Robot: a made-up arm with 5 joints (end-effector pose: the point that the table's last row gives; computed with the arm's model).
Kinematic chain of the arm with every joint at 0, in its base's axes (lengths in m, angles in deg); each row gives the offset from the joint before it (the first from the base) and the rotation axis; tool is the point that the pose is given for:
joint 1: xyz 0 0 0.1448 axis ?
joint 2: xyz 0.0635 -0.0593 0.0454 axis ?
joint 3: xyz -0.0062 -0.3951 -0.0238 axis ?
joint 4: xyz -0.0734 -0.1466 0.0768 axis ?
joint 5: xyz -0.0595 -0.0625 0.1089 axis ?
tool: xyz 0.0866 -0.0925 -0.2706
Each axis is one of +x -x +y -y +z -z.
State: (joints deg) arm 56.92 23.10 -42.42 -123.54 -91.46
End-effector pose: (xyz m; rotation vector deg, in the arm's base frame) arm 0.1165 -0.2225 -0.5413 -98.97 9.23 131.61
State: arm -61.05 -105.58 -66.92 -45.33 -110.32
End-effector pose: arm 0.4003 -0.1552 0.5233 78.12 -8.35 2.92
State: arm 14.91 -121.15 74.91 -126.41 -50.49
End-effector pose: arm -0.2671 -0.4080 -0.0081 46.92 130.11 -14.94
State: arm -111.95 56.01 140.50 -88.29 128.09
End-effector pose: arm 0.1128 0.1206 0.4945 -58.68 -93.61 -27.42
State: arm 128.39 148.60 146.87 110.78 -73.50
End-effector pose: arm 0.1924 -0.1195 -0.0153 -41.63 -59.44 -21.52
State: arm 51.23 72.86 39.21 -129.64 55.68
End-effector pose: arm 0.3270 -0.3816 -0.1331 15.21 -90.49 57.00
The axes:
joint 1: +x
joint 2: +y
joint 3: -x
joint 4: +y
joint 5: +z

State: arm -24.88 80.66 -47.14 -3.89 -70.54
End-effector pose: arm -0.2849 -0.4747 0.5599 -25.76 70.06 -109.53
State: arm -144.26 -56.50 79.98 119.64 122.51
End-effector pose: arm -0.1277 0.1922 0.3760 -97.21 42.04 -16.09
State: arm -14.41 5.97 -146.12 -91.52 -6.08
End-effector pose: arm 0.1157 -0.3031 -0.0247 95.47 -39.59 -109.44
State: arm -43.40 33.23 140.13 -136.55 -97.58
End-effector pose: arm 0.2403 -0.1051 0.3023 -21.37 -6.42 62.27
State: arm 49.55 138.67 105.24 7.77 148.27
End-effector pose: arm 0.2534 -0.4090 -0.1656 -19.09 -34.51 -65.78
